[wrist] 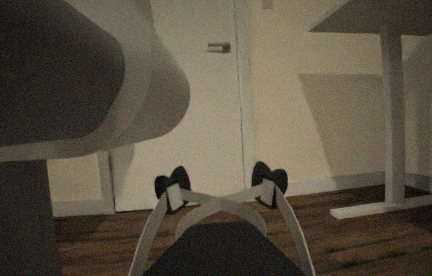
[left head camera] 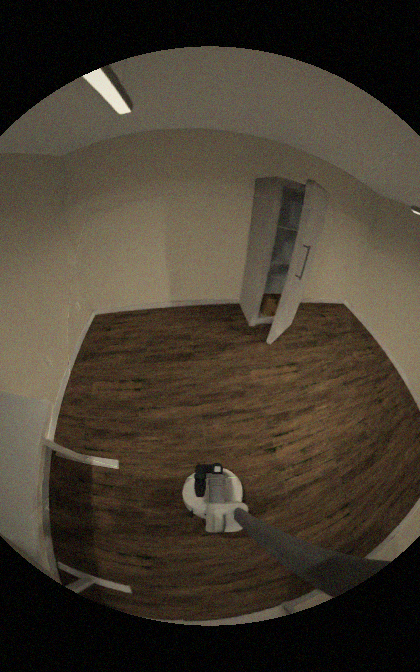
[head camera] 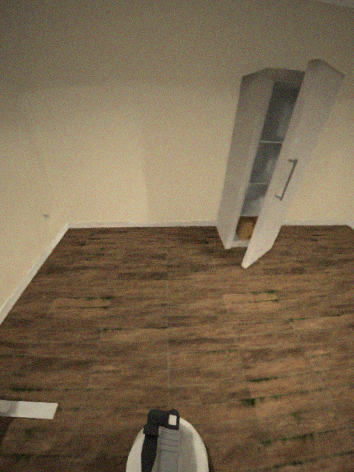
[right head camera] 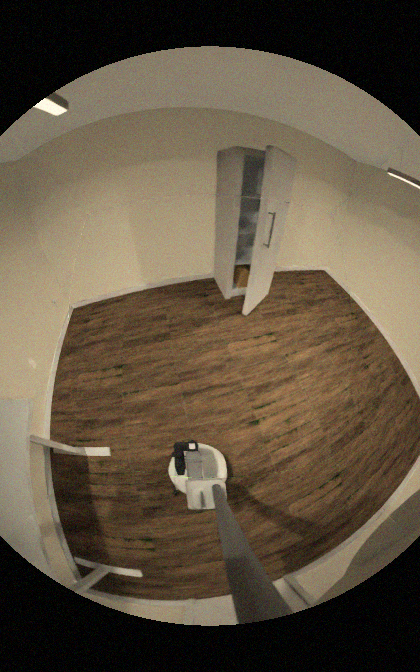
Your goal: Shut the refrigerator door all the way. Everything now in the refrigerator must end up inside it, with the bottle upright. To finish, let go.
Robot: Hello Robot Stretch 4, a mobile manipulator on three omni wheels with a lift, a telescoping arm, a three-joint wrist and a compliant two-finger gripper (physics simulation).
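Frame: origin at the robot's base, x ahead, y left, z up, level; millimetres.
Where they show: gripper, between the fingertips: [wrist: 220, 179].
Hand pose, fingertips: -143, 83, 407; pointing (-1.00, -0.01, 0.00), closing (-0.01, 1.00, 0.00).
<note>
After its pixels a point has its place, as x, y, z.
The tall grey-white refrigerator [head camera: 240, 160] {2059, -463, 1080} [left head camera: 257, 250] [right head camera: 227, 225] stands against the far wall, right of centre in the head views. Its door [head camera: 306, 130] {1665, -815, 1427} [left head camera: 312, 215] [right head camera: 280, 190] stands partly open, swung out toward the room, with a dark bar handle [head camera: 288, 179] {1519, -743, 1089} [left head camera: 304, 262] [right head camera: 271, 230] on its outer face. Shelves show through the gap, and a brown thing [head camera: 246, 227] {1991, -709, 295} [left head camera: 270, 304] [right head camera: 241, 276] sits at the bottom inside. The bottle cannot be made out. My gripper [wrist: 220, 179] {-143, 83, 407} is open and empty, far from the refrigerator.
A table with a white leg [wrist: 393, 115] {-1124, 917, 447} stands at the right in the wrist view; a white table foot [head camera: 30, 410] [left head camera: 102, 462] [right head camera: 97, 451] shows at the lower left in the head views. A white room door [wrist: 200, 115] {-1399, -46, 505} is behind the gripper's fingers. Wood floor lies before the refrigerator.
</note>
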